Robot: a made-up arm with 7 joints. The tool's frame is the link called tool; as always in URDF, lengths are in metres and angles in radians.
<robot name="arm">
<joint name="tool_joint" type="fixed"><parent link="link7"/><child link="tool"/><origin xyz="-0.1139 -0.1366 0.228" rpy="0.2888 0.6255 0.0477"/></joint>
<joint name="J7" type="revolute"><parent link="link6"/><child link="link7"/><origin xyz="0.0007 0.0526 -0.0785"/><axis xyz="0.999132 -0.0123 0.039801"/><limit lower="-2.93" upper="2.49"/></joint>
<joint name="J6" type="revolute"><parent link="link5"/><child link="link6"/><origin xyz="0.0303 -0.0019 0.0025"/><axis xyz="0 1 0"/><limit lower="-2.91" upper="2.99"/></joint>
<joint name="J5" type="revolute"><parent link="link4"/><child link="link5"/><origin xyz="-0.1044 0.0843 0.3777"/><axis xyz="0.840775 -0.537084 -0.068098"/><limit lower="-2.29" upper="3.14"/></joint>
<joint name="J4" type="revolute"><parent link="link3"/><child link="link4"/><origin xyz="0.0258 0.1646 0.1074"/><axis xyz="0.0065 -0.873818 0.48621"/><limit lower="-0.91" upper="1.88"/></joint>
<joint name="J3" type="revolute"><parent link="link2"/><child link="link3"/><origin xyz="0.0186 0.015 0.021"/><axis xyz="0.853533 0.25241 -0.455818"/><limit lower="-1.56" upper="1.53"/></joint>
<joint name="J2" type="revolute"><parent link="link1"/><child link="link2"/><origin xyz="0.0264 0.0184 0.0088"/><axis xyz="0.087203 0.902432 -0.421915"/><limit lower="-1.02" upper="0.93"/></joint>
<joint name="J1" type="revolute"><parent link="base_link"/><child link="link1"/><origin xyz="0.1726 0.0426 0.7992"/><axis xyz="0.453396 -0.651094 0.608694"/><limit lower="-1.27" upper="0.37"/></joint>
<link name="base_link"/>
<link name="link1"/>
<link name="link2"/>
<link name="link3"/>
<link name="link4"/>
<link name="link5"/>
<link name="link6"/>
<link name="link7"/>
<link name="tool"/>
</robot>
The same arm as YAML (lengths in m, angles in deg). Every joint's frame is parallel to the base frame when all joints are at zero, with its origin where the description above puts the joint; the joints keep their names.
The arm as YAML. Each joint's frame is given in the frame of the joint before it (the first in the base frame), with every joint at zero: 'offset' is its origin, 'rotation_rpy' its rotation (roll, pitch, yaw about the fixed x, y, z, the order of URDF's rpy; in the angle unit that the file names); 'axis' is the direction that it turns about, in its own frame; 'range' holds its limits. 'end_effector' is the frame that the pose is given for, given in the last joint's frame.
length_unit: m
angle_unit: deg
chain:
  - id: J1
    offset: [0.1726, 0.0426, 0.7992]
    rotation_rpy: [0.0, 0.0, 0.0]
    axis: [0.453396, -0.651094, 0.608694]
    range: [-72.77, 21.2]
  - id: J2
    offset: [0.0264, 0.0184, 0.0088]
    rotation_rpy: [0.0, 0.0, 0.0]
    axis: [0.087203, 0.902432, -0.421915]
    range: [-58.44, 53.29]
  - id: J3
    offset: [0.0186, 0.015, 0.021]
    rotation_rpy: [0.0, 0.0, 0.0]
    axis: [0.853533, 0.25241, -0.455818]
    range: [-89.38, 87.66]
  - id: J4
    offset: [0.0258, 0.1646, 0.1074]
    rotation_rpy: [0.0, 0.0, 0.0]
    axis: [0.0065, -0.873818, 0.48621]
    range: [-52.14, 107.72]
  - id: J5
    offset: [-0.1044, 0.0843, 0.3777]
    rotation_rpy: [0.0, 0.0, 0.0]
    axis: [0.840775, -0.537084, -0.068098]
    range: [-131.21, 179.91]
  - id: J6
    offset: [0.0303, -0.0019, 0.0025]
    rotation_rpy: [0.0, 0.0, 0.0]
    axis: [0.0, 1.0, 0.0]
    range: [-166.73, 171.31]
  - id: J7
    offset: [0.0007, 0.0526, -0.0785]
    rotation_rpy: [0.0, 0.0, 0.0]
    axis: [0.999132, -0.0123, 0.039801]
    range: [-167.88, 142.67]
end_effector:
  offset: [-0.1139, -0.1366, 0.228]
  rotation_rpy: [16.55, 35.84, 2.73]

